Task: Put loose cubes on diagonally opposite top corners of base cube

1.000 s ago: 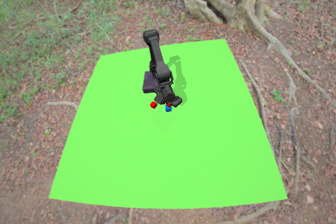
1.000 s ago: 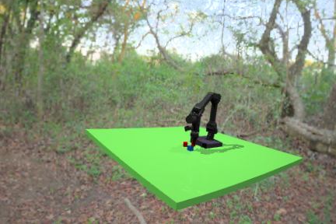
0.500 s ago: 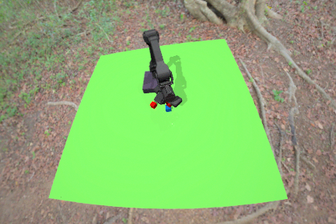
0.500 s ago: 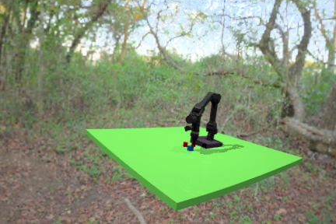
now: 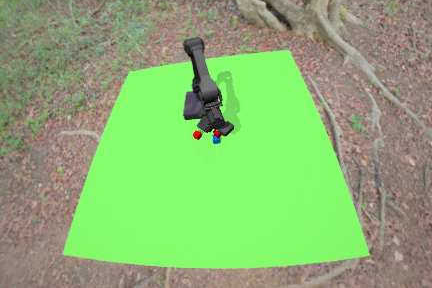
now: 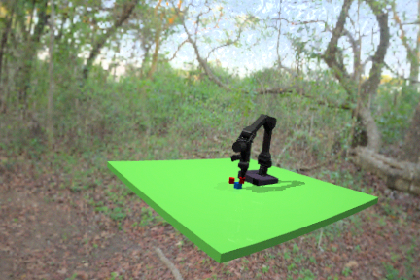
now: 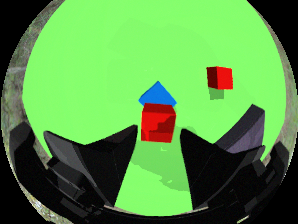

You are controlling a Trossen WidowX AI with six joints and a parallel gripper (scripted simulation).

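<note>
Right now my gripper tip is 1 cm short of the blue base cube, 1 cm to the left of it and 5 cm above it.
</note>
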